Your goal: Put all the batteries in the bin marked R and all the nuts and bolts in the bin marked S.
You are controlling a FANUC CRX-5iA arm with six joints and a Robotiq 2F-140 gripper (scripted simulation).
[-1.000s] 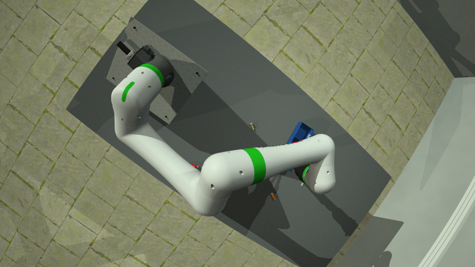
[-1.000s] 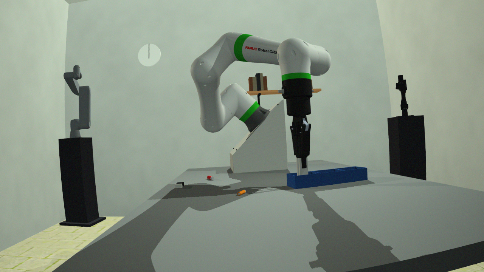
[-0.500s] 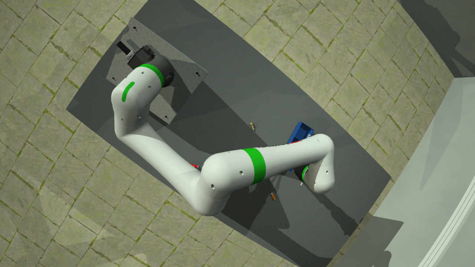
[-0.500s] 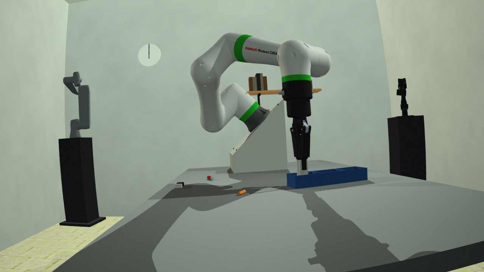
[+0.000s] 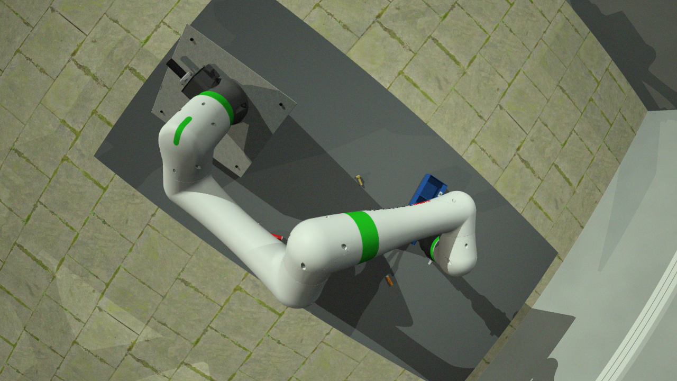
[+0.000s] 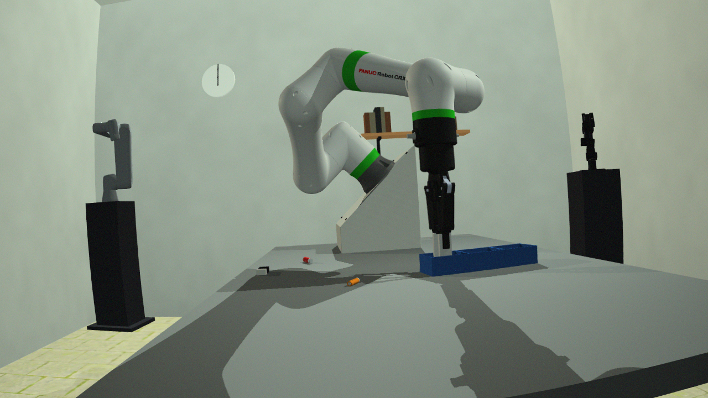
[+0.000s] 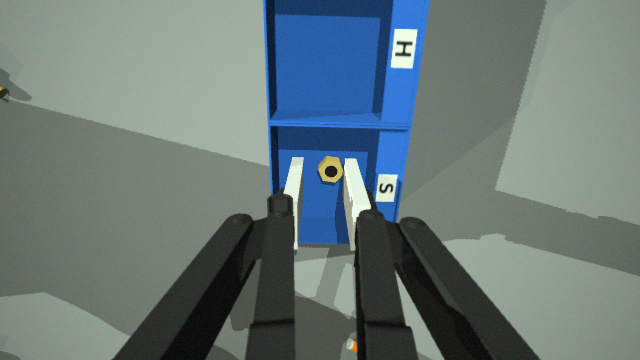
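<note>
Right now my hand is 4 cm above the brass nut. Also, from my hand: orange battery (10 cm ahead, 18 cm to the right, 4 cm below); then yellow bolt (26 cm behind, 4 cm below); then blue three-compartment bin (1 cm behind, 8 cm to the left, 3 cm below).
</note>
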